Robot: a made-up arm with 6 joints. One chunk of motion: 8 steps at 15 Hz.
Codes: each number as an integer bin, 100 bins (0 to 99) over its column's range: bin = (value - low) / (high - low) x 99, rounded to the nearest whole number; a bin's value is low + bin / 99 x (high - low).
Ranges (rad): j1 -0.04..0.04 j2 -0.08..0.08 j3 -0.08..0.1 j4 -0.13..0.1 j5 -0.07..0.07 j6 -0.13..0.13
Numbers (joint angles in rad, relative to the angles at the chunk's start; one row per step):
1: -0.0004 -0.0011 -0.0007 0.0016 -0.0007 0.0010
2: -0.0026 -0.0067 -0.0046 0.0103 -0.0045 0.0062
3: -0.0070 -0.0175 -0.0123 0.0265 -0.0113 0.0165
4: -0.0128 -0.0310 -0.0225 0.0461 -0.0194 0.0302
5: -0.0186 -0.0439 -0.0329 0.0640 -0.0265 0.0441
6: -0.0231 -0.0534 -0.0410 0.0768 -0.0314 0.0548
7: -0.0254 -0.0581 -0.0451 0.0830 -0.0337 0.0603
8: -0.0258 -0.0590 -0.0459 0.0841 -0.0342 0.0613
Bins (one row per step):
1: 49 49 44 57 49 50
2: 46 45 41 60 46 52
3: 41 39 37 67 42 56
4: 34 30 32 76 36 61
5: 26 22 26 84 31 66
6: 21 16 21 89 27 70
7: 18 14 19 92 26 72
8: 18 13 19 92 25 73

